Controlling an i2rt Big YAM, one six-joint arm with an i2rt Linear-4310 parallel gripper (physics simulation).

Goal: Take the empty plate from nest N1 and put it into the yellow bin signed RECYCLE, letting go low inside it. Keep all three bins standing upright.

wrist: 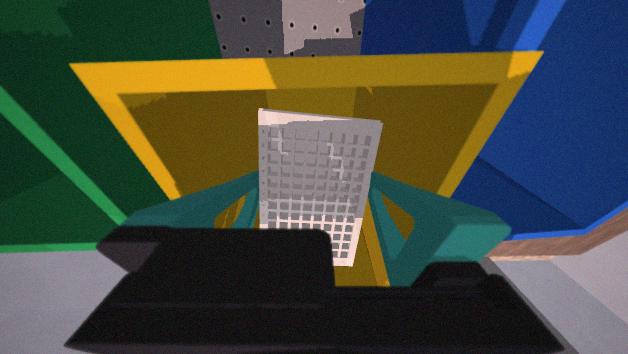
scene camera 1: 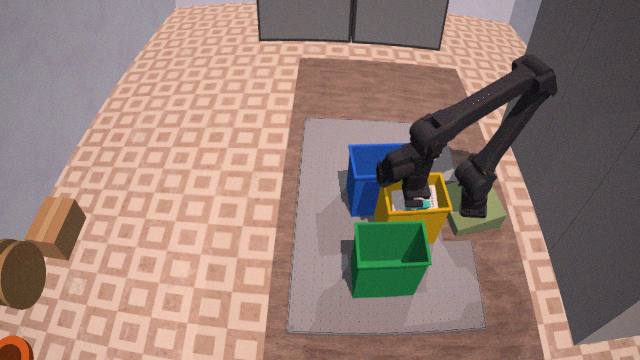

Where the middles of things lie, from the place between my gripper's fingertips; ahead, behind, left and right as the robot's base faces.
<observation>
I see my gripper 1 cm past the yellow bin (scene camera 1: pixel 434 219) and 4 cm above it. Round my hand: green bin (scene camera 1: pixel 388 259) (3 cm ahead, 17 cm to the left, 4 cm below); white plate (wrist: pixel 314 170) (2 cm behind, 1 cm above); blue bin (scene camera 1: pixel 362 188) (10 cm ahead, 10 cm to the right, 4 cm below).
</observation>
